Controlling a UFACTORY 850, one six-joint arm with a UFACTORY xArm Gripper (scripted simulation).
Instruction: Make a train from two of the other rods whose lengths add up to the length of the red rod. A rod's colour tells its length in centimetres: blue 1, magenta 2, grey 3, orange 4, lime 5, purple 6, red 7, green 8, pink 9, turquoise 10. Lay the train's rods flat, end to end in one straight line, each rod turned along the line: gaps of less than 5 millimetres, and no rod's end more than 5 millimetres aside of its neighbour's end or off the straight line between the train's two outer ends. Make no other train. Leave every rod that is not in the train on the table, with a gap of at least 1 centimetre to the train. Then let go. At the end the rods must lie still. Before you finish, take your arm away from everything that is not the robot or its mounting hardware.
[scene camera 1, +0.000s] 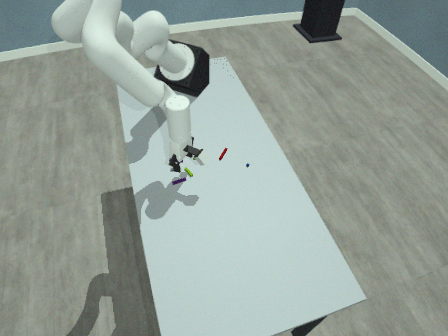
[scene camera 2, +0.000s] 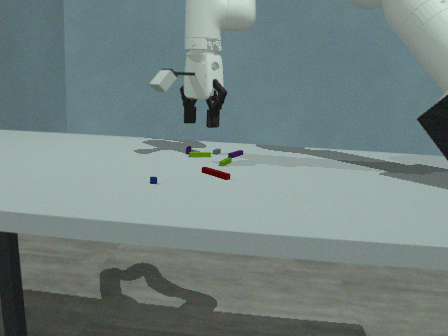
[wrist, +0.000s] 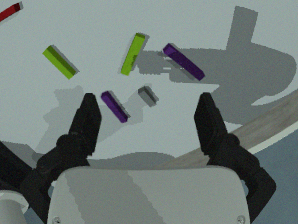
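My gripper is visible in scene camera 1 and scene camera 2, and also in the wrist view (147, 104). On my gripper, (scene camera 1: 179, 150) and (scene camera 2: 185, 68) are the same spot.
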